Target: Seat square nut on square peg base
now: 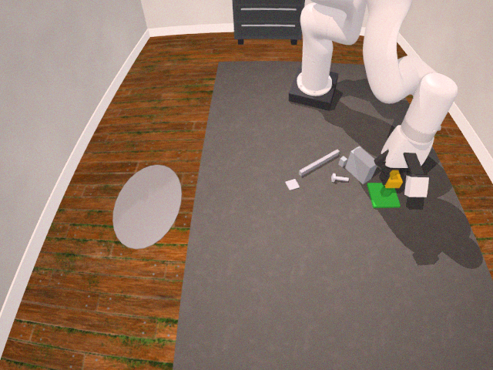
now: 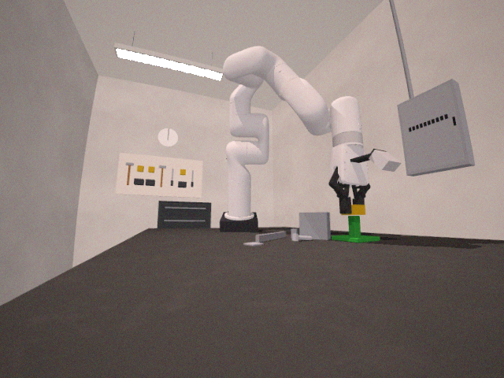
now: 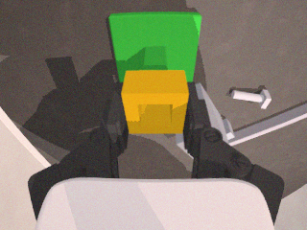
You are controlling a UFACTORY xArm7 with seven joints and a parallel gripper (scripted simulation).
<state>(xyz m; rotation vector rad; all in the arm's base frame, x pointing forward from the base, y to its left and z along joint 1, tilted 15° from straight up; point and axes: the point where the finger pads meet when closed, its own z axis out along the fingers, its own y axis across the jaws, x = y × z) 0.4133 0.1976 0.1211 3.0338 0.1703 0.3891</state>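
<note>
Right now my hand is 70 mm past the grey block, 60 mm to the left of it and 50 mm above it. Also, from my hand: bolt (130 mm to the right, 80 mm below, 40 mm behind); then small grey cube (110 mm to the right, 100 mm behind, 70 mm below); then grey bar (180 mm to the right, 90 mm behind, 80 mm below).
</note>
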